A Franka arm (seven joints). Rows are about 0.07 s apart.
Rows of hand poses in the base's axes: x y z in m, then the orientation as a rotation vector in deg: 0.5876 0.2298 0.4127 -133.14 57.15 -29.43; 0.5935 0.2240 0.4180 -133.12 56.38 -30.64; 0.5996 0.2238 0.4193 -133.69 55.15 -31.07; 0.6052 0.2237 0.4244 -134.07 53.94 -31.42; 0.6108 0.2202 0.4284 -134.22 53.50 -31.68; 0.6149 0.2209 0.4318 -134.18 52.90 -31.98; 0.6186 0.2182 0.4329 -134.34 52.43 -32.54; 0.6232 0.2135 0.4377 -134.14 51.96 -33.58; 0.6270 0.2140 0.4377 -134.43 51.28 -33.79; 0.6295 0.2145 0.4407 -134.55 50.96 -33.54; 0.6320 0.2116 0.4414 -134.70 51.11 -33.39
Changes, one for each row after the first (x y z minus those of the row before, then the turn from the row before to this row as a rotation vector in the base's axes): 0.0059 -0.0058 0.0053 -0.39 -0.96 0.25; 0.0061 -0.0002 0.0013 -0.52 -0.40 0.84; 0.0056 -0.0001 0.0051 -0.33 -0.43 0.82; 0.0056 -0.0035 0.0040 -0.19 -0.23 0.27; 0.0041 0.0007 0.0034 -0.03 -0.38 0.35; 0.0037 -0.0027 0.0011 -0.32 -0.41 0.21; 0.0046 -0.0047 0.0048 -0.21 -0.84 0.06; 0.0038 0.0005 0.0000 -0.28 -0.21 0.46; 0.0025 0.0005 0.0030 0.03 0.10 0.30; 0.0025 -0.0029 0.0007 -0.08 0.20 -0.06
